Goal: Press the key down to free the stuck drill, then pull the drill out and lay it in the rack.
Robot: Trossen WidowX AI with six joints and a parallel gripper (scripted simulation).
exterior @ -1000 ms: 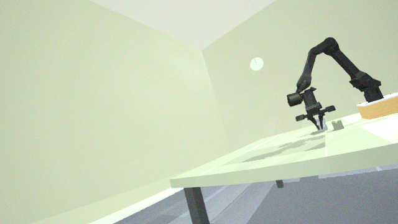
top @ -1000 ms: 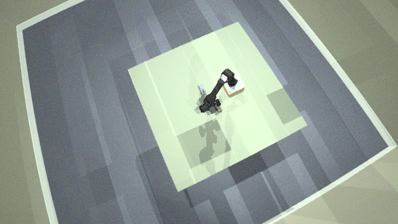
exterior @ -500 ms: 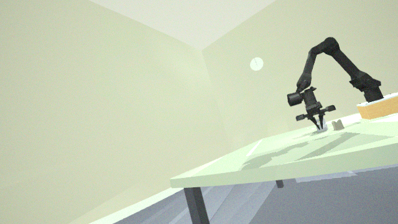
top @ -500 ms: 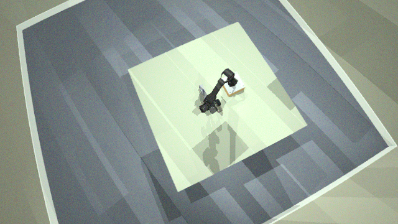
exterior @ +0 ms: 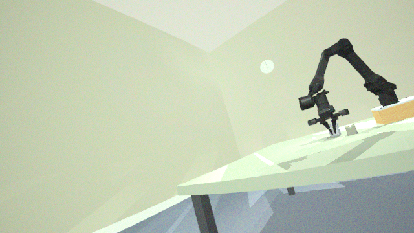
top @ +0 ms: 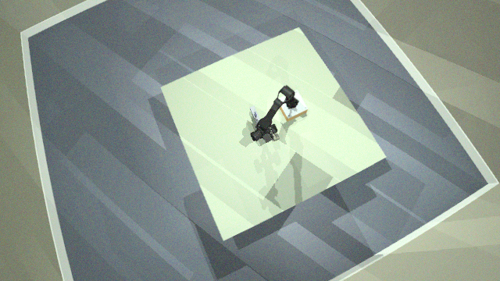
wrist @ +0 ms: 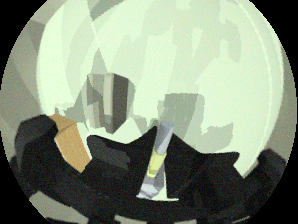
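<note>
Right now the grey rack is 8 cm behind my gripper tip and 2 cm to the left of it. The rest, counted from my gripper tip: blue key: 2 cm ahead, 16 cm to the right, 3 cm above; then drill fixture: 2 cm ahead, 14 cm to the right, 2 cm above; then drill: 4 cm to the right, 3 cm above.
</note>
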